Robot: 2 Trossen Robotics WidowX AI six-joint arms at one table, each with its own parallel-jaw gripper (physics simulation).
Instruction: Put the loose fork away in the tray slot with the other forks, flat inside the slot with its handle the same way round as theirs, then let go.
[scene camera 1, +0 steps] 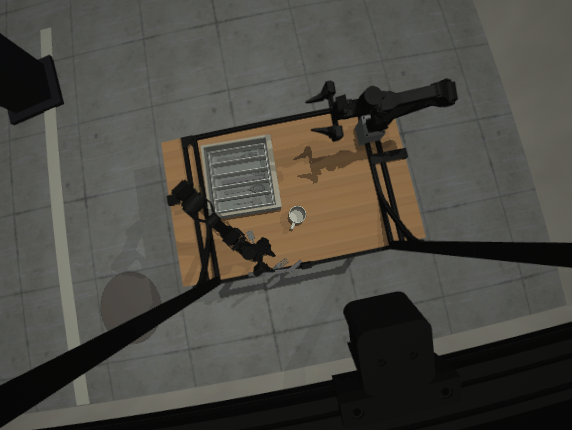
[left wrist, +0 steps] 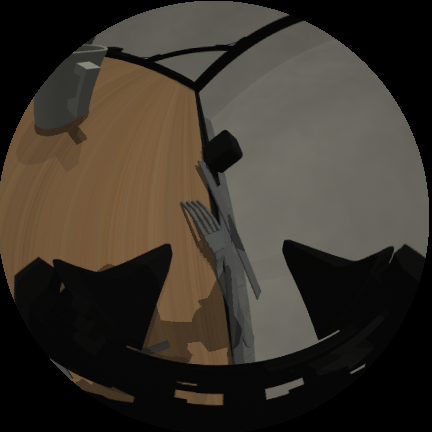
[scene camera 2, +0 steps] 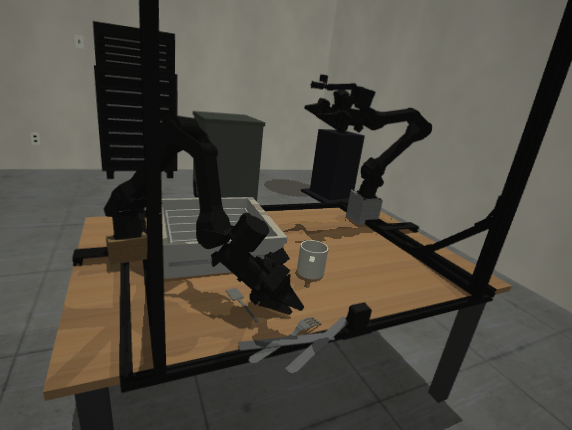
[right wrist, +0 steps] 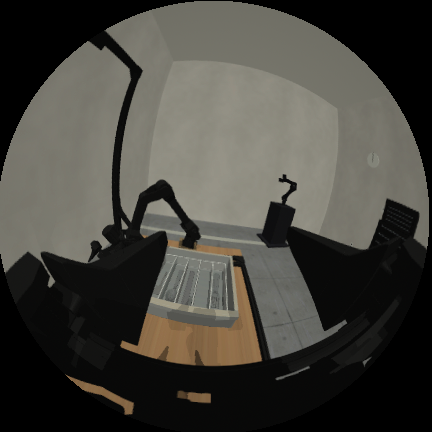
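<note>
The loose fork (scene camera 1: pixel 282 262) (scene camera 2: pixel 307 326) (left wrist: pixel 214 241) lies at the table's front edge, tines on the wood side, its handle running out over the edge among crossed flat utensils. My left gripper (scene camera 1: pixel 273 263) (scene camera 2: pixel 296 310) (left wrist: pixel 228 248) is open and empty above the fork, its fingertips to either side of it in the left wrist view. The tray (scene camera 1: pixel 276 185) (scene camera 2: pixel 270 240) (right wrist: pixel 195 315) has long slots. In the right wrist view, a fork (right wrist: pixel 215 299) lies in a slot near the right side, tines toward the near wall. My right gripper (scene camera 1: pixel 309 116) (right wrist: pixel 228 235) is open, high behind the table's back edge.
A mug (scene camera 1: pixel 297 215) (scene camera 2: pixel 312 260) (left wrist: pixel 65 90) stands right of the tray. A flat-headed utensil (scene camera 1: pixel 251 235) (scene camera 2: pixel 234 294) lies left of the left gripper. A knife-like utensil (scene camera 2: pixel 299 358) crosses the front rail beside the fork. A black block (scene camera 2: pixel 359 316) (left wrist: pixel 223 150) sits on that rail.
</note>
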